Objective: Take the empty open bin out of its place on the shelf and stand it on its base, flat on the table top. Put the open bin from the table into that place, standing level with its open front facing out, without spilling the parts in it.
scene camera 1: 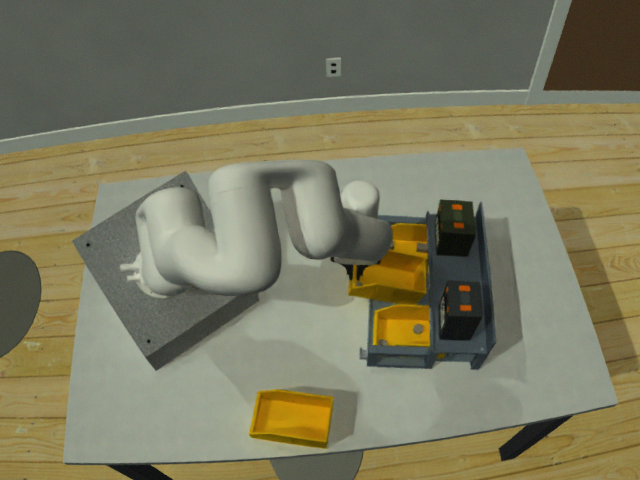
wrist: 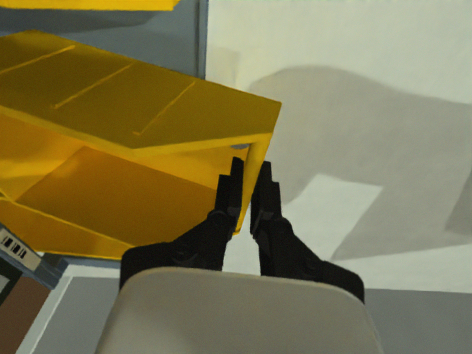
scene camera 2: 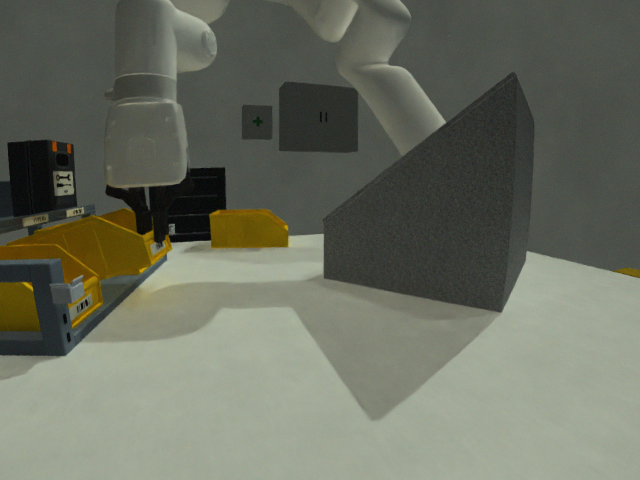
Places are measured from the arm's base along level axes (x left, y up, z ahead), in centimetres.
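Pixels of known places: gripper, between the fingertips: (scene camera 1: 354,275) (wrist: 247,173) (scene camera 2: 154,241); arm's base, origin of its link: (scene camera 2: 440,165).
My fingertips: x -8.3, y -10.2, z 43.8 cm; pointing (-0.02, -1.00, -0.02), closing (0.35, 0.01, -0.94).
Observation:
Ahead of a thing's pixels: the offset from my fingertips to its top centre. "pt": to the spot under its first point. Level surfaces: height alone.
The yellow open bin in the shelf's middle place (scene camera 1: 395,290) (scene camera 2: 93,248) (wrist: 125,105) juts out past the shelf's front edge, with its front slightly raised. My gripper (scene camera 1: 356,270) (scene camera 2: 153,235) (wrist: 247,173) is shut on its front lip, one finger inside and one outside. A small grey thing @(dx -2.5, dy -0.9, dz +0.2 cm) (scene camera 1: 359,283) (wrist: 240,146) shows inside by the lip; the rest of its floor is partly hidden. Another yellow open bin @(pt dx -27.9, dy -6.8, dz -23.6 cm) (scene camera 1: 292,418) (scene camera 2: 248,229) stands upright on the table top @(dy -7.2 cm) (scene camera 1: 413,408); no parts show in it. The blue-grey shelf (scene camera 1: 488,289) (scene camera 2: 49,310) stands at the right in scene camera 1.
A bin with grey round parts @(pt dx -13.7, dy -6.2, dz +8.2 cm) (scene camera 1: 403,325) and another bin @(pt dx +9.1, dy -2.3, dz +18.3 cm) (scene camera 1: 409,232) (scene camera 2: 64,266) flank the held one closely. Two black cases @(dx +0.6, dy +12.7, dz +25.5 cm) (scene camera 1: 454,235) @(dx -20.8, dy +15.2, dz +16.8 cm) (scene camera 1: 461,317) stand on the upper shelf. The dark grey arm pedestal (scene camera 1: 193,315) (scene camera 2: 439,222) stands at the table's other end.

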